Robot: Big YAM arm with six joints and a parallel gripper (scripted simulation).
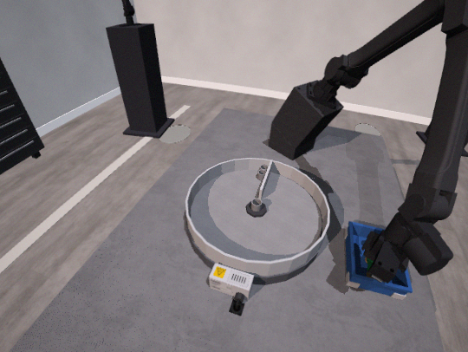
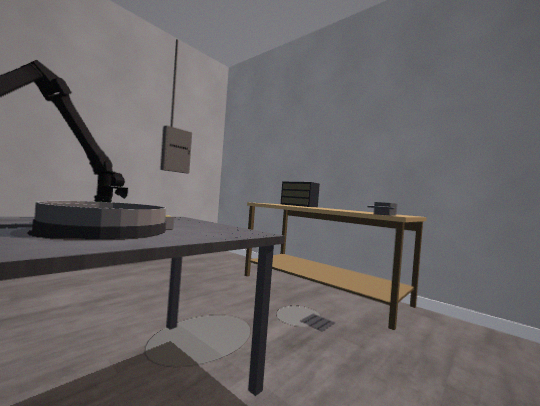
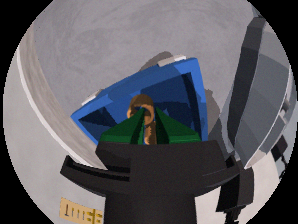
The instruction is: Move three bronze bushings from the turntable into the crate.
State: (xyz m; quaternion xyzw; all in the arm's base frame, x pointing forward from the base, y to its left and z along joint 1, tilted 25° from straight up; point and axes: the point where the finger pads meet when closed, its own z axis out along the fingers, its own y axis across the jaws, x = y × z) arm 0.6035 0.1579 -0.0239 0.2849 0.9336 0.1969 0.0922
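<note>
The blue crate is 40 mm behind my hand, 20 mm to the left of it and 10 mm below it. From my hand the other things lie so: round turntable 140 mm behind, 330 mm to the right, 20 mm above.
</note>
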